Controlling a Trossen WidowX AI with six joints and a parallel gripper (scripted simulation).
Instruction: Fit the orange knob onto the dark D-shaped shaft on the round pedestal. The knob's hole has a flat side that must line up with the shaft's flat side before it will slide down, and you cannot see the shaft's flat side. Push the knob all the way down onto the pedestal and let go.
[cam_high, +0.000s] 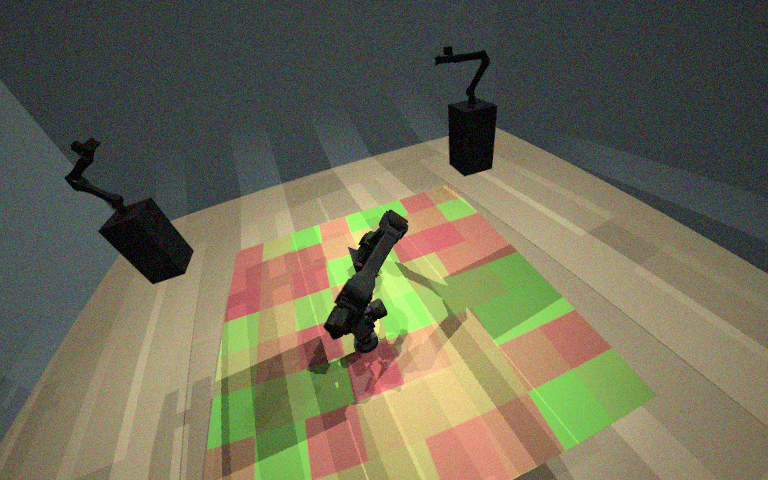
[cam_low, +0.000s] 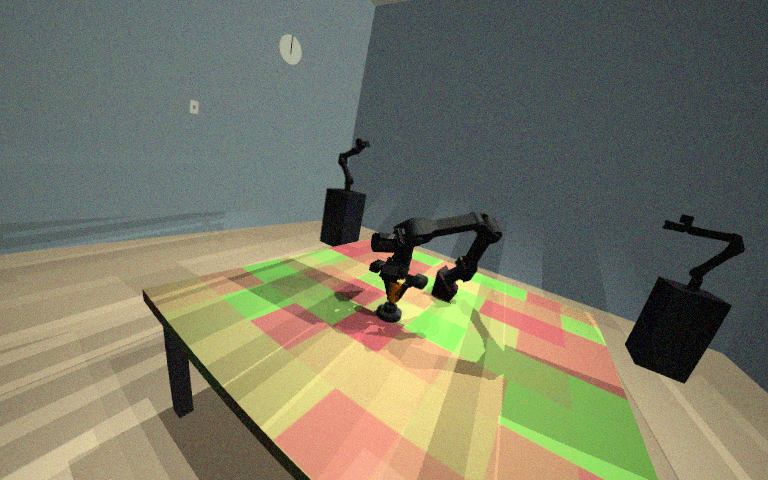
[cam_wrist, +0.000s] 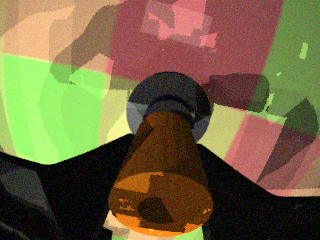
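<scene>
Right now the orange knob is 20 mm above my gripper tip. From my gripper tip the other things lie so: round dark pedestal (40 mm below).
</scene>
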